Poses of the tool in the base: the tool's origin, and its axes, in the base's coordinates. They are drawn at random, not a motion.
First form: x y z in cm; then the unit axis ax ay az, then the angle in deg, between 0 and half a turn.
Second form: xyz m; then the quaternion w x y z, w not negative. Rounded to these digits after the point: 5 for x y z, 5 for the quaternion.
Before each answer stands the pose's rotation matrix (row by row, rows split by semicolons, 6 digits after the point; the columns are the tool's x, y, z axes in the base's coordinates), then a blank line. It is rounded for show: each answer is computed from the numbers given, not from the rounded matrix.
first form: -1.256, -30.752, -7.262, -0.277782, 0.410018, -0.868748, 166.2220
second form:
-0.819121 -0.017612 0.573351; -0.431415 -0.639834 -0.635998; 0.378051 -0.768311 0.516503

-0.01256, -0.30752, -0.07262, 0.11995, -0.27578, 0.40706, -0.86248
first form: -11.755, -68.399, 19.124, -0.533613, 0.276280, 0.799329, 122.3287
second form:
-0.097759 -0.901695 -0.421176; 0.449161 -0.417625 0.789837; -0.888086 -0.111962 0.445833

-0.11755, -0.68399, 0.19124, 0.48230, -0.46745, 0.24202, 0.70022
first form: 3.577, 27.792, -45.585, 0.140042, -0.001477, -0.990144, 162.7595
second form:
-0.916727 0.293058 -0.271531; -0.293867 -0.955065 -0.038647; -0.270656 0.044365 0.961653

0.03577, 0.27792, -0.45585, 0.14988, 0.13846, -0.00146, -0.97896
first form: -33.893, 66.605, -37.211, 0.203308, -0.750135, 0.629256, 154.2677
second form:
-0.822263 -0.563095 -0.082505; -0.016691 0.168771 -0.985514; 0.568863 -0.808975 -0.148173

-0.33893, 0.66605, -0.37211, 0.22267, 0.19820, -0.73130, 0.61346
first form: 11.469, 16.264, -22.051, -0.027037, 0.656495, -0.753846, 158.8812
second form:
-0.931422 0.237306 0.275932; -0.305920 -0.099811 -0.946811; -0.197142 -0.966294 0.165563

0.11469, 0.16264, -0.22051, 0.18325, -0.02658, 0.64538, -0.74108
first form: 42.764, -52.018, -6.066, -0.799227, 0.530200, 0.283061, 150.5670
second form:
0.324153 -0.931906 -0.162718; -0.653710 -0.344989 0.673532; -0.683804 -0.111957 -0.721025

0.42764, -0.52018, -0.06066, 0.25404, -0.77301, 0.51281, 0.27378
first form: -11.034, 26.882, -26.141, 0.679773, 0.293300, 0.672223, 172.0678
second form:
-0.070671 0.304080 0.950022; 0.489615 -0.819205 0.298630; 0.869070 0.486249 -0.090988

-0.11034, 0.26882, -0.26141, 0.06917, 0.67815, 0.29260, 0.67061
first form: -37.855, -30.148, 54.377, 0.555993, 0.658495, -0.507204, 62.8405
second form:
0.624490 0.650276 0.432612; -0.252283 0.692153 -0.676223; -0.739166 0.313154 0.596296

-0.37855, -0.30148, 0.54377, 0.85337, 0.28985, 0.34328, -0.26441
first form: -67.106, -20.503, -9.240, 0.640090, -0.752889, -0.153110, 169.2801
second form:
-0.170268 -0.926944 -0.334341; -0.983903 0.141243 0.109476; -0.054255 0.347600 -0.936072

-0.67106, -0.20503, -0.09240, 0.09341, 0.63729, -0.74960, -0.15244
